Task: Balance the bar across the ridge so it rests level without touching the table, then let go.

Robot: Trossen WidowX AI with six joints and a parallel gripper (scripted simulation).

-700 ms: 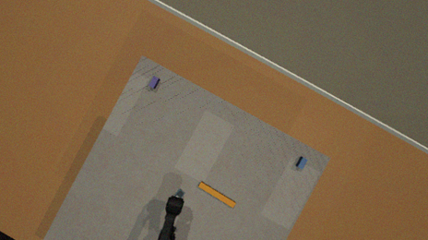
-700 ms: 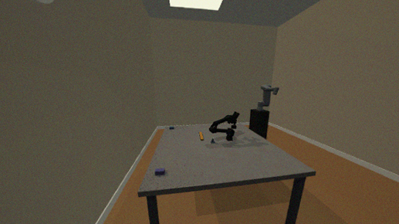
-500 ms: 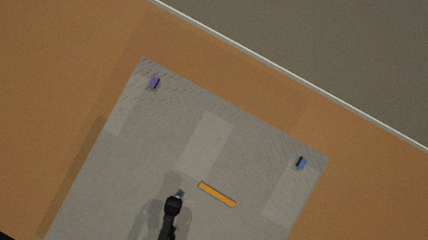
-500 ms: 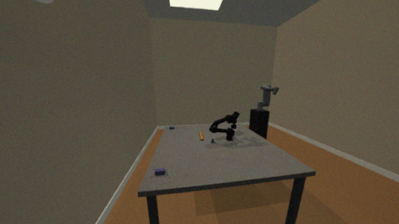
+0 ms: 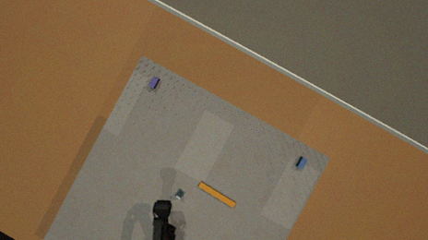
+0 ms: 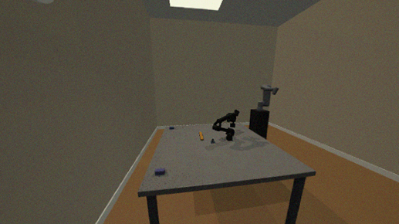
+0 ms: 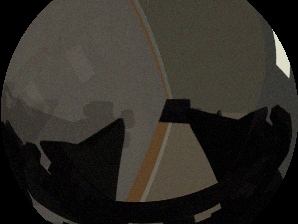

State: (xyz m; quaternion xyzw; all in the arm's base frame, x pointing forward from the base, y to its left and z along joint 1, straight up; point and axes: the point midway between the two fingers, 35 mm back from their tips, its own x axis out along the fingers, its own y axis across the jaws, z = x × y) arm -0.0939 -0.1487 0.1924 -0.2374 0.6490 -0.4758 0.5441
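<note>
Now: gripper tip 43 cm short of the orange bar, 17 cm above it and 3 cm to the right of it. From my gripper tip the other things lie so: purple block 84 cm ahead, 68 cm to the left, 16 cm below.
</note>
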